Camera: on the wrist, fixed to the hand. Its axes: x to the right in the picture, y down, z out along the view.
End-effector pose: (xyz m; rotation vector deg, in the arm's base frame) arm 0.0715 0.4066 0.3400 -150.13 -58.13 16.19
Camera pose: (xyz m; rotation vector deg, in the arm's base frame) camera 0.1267 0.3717 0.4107 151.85 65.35 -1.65
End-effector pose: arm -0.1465 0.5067 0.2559 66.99 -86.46 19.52
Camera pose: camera -0.1193 0.5836 0.3070 41.89 -85.05 -9.97
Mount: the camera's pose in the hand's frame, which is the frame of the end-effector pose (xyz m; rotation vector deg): 0.0116 0.0331 -0.0896 -34.48 -3.07 -2.54
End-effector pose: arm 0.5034 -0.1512 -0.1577 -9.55 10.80 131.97
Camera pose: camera 0.4765 -0.1818 -0.2449 -23.25 -30.76 129.10
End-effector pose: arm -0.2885 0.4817 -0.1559 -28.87 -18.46 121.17
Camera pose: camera -0.2764 0.4765 -0.2512 -44.32 -57.56 112.90
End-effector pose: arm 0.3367 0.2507 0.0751 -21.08 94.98 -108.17
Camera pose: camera 0.2851 0.3142 0.0246 -39.50 124.40 -77.62
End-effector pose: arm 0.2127 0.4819 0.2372 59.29 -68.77 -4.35
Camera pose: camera 0.2731 0.5494 0.2696 30.40 -63.21 -27.10
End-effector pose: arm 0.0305 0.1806 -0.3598 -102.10 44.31 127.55
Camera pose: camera 0.0888 0.1055 -0.3744 101.42 -1.88 -139.50
